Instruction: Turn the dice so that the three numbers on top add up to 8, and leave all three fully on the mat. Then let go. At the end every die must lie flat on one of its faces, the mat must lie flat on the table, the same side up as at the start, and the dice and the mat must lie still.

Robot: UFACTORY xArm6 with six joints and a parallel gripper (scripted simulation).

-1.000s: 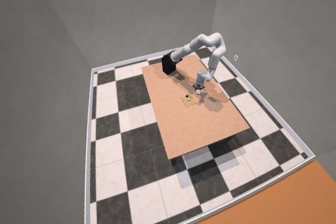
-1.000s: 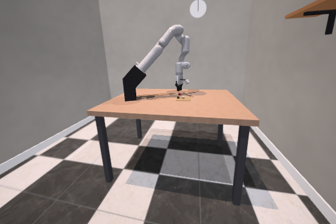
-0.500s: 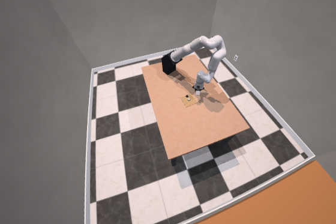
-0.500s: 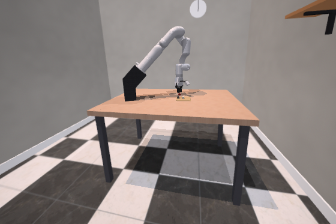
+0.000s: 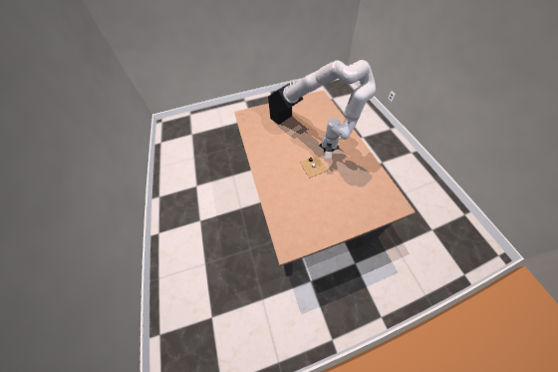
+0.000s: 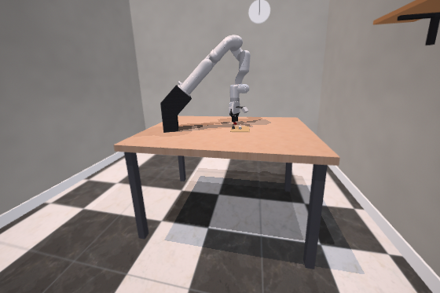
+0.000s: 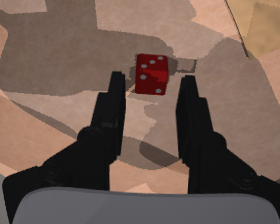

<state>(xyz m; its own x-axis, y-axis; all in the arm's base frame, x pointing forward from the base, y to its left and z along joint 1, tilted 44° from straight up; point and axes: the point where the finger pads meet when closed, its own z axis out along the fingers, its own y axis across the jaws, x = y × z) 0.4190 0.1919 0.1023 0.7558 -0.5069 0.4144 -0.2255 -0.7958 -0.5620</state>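
Right now the red die is 40 mm below my hand. Also, from my hand: white die 110 mm to the right, 80 mm ahead, 30 mm below; tan mat 110 mm to the right, 80 mm ahead, 40 mm below.
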